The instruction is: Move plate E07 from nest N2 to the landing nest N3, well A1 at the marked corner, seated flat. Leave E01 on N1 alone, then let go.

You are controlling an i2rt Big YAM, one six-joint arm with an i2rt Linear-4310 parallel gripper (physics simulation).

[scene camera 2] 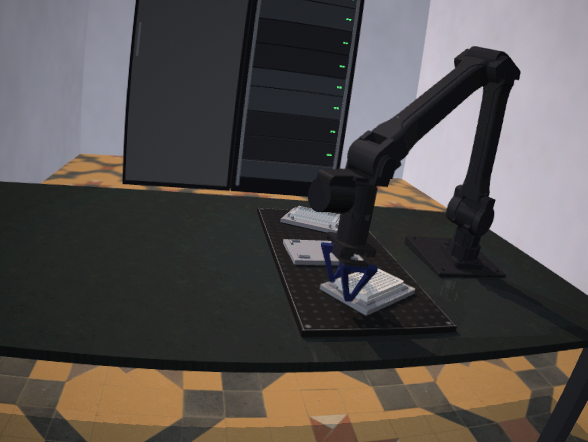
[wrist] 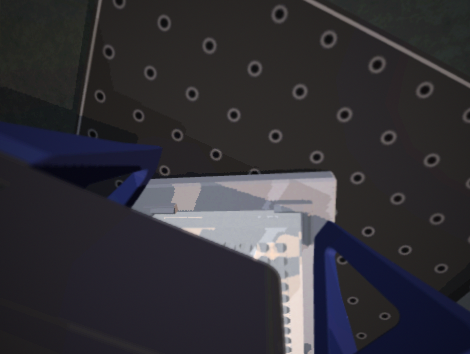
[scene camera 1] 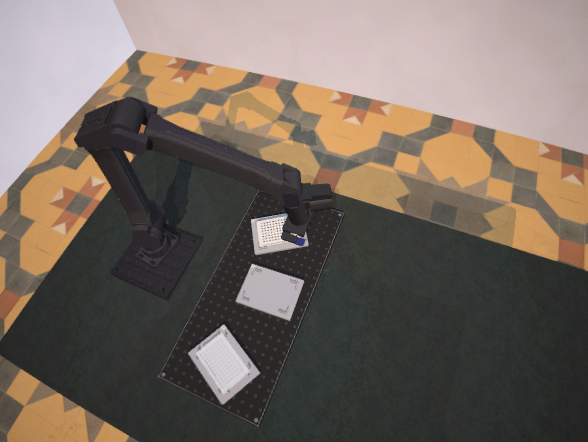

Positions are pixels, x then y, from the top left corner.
Labels:
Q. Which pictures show my gripper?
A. Scene camera 2, the wrist view and scene camera 1: all of them.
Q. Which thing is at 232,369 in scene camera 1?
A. A clear well plate.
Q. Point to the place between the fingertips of my gripper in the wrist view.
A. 243,195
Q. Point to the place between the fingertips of my gripper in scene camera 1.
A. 304,230

